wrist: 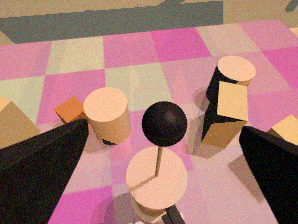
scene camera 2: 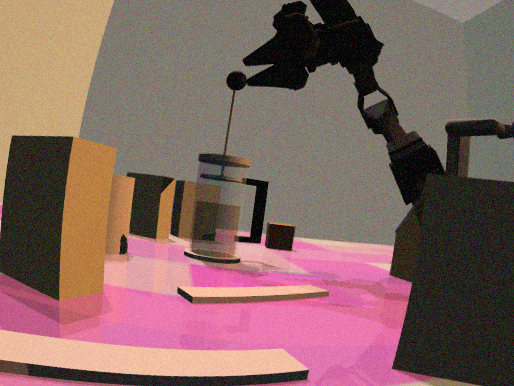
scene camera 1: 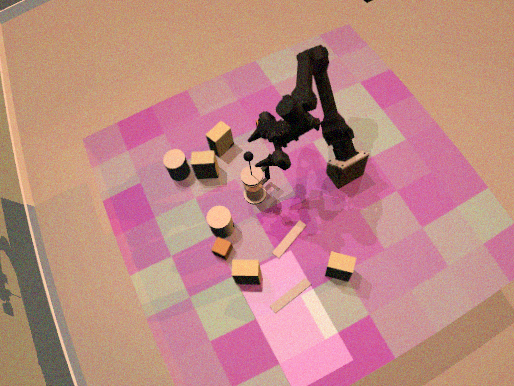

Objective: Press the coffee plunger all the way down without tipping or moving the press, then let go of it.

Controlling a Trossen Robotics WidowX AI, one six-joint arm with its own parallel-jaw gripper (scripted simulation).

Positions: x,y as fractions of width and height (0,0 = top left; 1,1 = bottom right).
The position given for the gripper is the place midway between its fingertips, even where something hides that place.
Labels:
The gripper shows in the wrist view (0.55,0.58), in scene camera 2 (0.48,0.19) and in scene camera 1 (0.49,0.40).

